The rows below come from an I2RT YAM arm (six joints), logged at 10 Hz.
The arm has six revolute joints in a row. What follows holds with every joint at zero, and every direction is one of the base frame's. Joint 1 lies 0.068 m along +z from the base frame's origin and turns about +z. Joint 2 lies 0.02 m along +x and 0.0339 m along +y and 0.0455 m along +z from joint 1 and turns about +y. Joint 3 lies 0.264 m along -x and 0.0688 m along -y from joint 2 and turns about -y. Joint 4 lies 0.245 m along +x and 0.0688 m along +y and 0.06 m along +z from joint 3 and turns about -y. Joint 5 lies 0.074 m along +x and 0.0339 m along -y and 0.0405 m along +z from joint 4 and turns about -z. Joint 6 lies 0.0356 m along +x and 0.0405 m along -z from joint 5 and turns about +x. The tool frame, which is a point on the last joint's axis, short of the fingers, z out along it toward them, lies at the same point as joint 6; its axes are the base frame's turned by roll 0, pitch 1.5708 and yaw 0 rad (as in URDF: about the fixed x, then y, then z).
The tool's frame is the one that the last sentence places.
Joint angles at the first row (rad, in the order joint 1, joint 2, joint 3, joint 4, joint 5, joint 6):
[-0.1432 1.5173 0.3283 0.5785 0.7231 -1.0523]
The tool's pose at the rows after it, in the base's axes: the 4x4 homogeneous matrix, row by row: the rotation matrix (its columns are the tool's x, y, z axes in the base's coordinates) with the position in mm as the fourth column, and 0 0 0 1 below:
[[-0.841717 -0.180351 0.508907 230.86], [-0.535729 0.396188 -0.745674 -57.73], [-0.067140 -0.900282 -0.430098 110.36], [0 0 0 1]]
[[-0.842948 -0.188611 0.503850 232.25], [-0.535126 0.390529 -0.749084 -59.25], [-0.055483 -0.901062 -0.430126 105.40], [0 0 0 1]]
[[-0.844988 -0.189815 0.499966 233.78], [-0.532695 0.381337 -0.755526 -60.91], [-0.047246 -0.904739 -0.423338 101.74], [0 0 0 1]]
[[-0.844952 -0.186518 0.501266 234.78], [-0.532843 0.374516 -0.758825 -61.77], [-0.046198 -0.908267 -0.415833 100.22], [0 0 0 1]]
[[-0.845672 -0.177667 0.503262 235.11], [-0.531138 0.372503 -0.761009 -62.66], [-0.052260 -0.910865 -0.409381 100.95], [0 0 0 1]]
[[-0.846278 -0.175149 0.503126 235.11], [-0.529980 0.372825 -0.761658 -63.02], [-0.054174 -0.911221 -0.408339 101.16], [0 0 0 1]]
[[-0.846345 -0.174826 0.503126 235.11], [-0.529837 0.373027 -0.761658 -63.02], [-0.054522 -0.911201 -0.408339 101.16], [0 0 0 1]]
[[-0.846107 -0.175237 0.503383 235.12], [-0.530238 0.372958 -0.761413 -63.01], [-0.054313 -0.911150 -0.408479 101.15], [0 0 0 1]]
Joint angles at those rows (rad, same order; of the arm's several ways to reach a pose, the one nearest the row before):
[-0.1455 1.5463 0.3283 0.6052 0.7261 -1.0596]
[-0.1509 1.5822 0.3279 0.6407 0.7273 -1.0714]
[-0.1562 1.6142 0.3279 0.6807 0.7323 -1.0851]
[-0.1589 1.6314 0.3271 0.7097 0.7342 -1.0946]
[-0.1623 1.6322 0.3267 0.7216 0.7338 -1.0969]
[-0.1638 1.6318 0.3267 0.7231 0.7334 -1.0965]
[-0.1638 1.6318 0.3267 0.7231 0.7334 -1.0962]
[-0.1638 1.6318 0.3267 0.7231 0.7330 -1.0965]

